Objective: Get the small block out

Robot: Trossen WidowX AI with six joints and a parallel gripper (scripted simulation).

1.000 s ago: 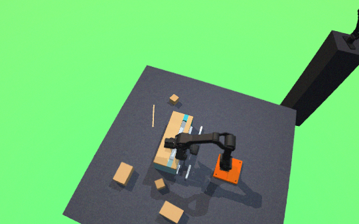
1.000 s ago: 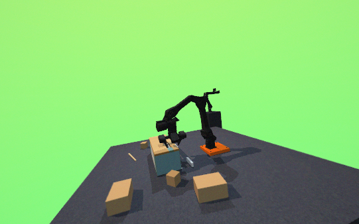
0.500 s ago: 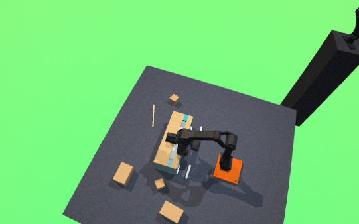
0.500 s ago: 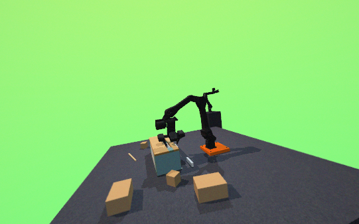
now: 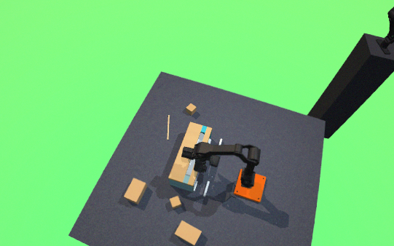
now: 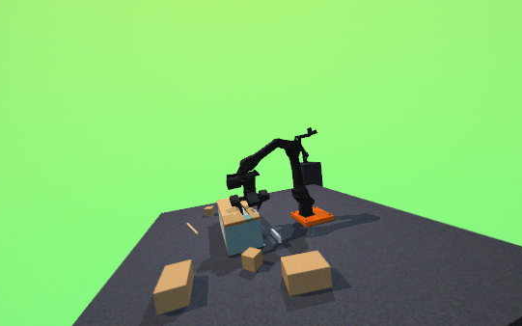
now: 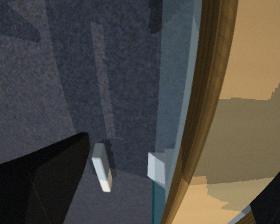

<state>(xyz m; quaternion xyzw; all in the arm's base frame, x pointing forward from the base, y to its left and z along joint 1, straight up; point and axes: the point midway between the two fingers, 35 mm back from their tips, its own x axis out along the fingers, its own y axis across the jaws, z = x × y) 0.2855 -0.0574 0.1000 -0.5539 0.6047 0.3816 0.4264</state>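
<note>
The box is 3 cm below my gripper tip, 3 cm ahead of it and 1 cm to the right of it. From my gripper tip the other things lie so: thin stick 28 cm ahead, 21 cm to the right, 8 cm below; then grey block 5 cm ahead, 4 cm to the right.
</note>
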